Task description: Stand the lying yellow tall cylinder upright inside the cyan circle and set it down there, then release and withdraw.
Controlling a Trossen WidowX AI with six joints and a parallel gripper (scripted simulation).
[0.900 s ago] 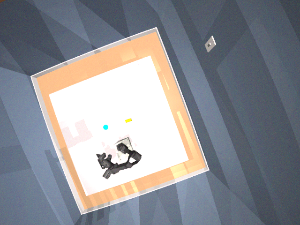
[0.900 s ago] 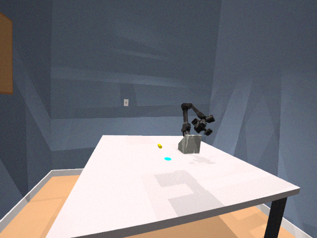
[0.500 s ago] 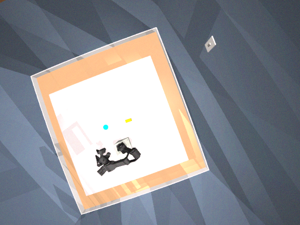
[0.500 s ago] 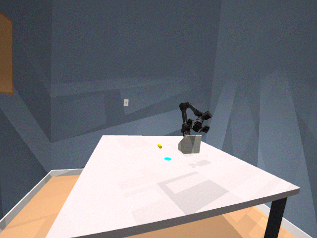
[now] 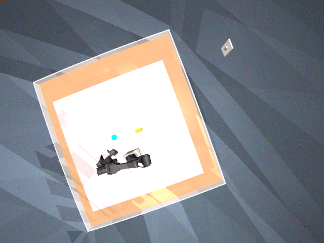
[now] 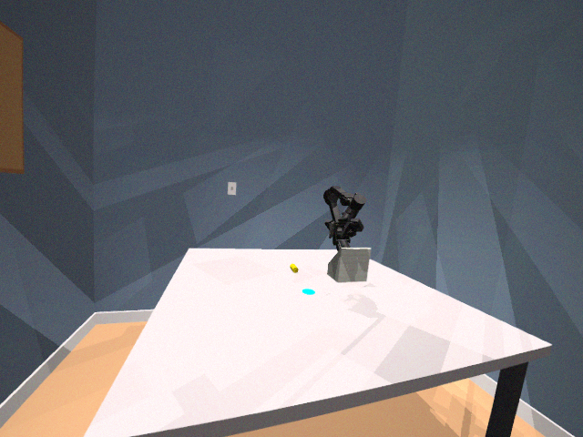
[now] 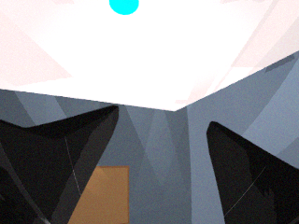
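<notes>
Now: gripper tip 30 cm to the left of the yellow tall cylinder, 24 cm above it and 9 cm short of it. The rest, counted from my gripper tip: cyan circle (26 cm below, 10 cm ahead, 2 cm to the right).
</notes>
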